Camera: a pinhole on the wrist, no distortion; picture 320 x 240 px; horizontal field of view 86.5 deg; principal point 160.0 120.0 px. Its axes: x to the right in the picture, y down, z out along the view. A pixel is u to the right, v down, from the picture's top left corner.
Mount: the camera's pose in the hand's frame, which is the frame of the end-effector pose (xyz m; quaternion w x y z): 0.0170 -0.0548 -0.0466 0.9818 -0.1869 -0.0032 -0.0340
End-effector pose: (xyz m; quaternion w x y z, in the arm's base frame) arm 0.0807 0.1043 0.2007 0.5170 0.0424 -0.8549 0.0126
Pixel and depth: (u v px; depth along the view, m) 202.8 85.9 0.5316
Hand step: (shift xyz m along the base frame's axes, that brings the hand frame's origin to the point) -0.5026 -0.0081 -0.0972
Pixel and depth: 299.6 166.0 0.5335
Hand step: -0.5944 0.1911 0.2304
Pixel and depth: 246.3 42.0 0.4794
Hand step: -0.5338 -0.1447 -0.0083
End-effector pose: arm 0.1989 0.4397 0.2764 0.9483 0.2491 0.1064 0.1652
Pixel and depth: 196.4 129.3 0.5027
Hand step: 0.1982 -0.0114 0.4121
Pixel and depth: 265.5 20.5 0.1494
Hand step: 0.1549 -0.0884 0.0510
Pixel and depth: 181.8 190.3 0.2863
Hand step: 0.0678 0.0754 0.2235
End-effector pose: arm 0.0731 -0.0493 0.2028 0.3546 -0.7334 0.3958 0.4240
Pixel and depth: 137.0 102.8 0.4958
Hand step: -0.2387 0.3464 -0.1384
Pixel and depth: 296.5 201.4 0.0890
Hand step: 0.0113 -0.0125 -0.0937
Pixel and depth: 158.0 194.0 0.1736
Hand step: -0.0925 0.0342 -0.0676
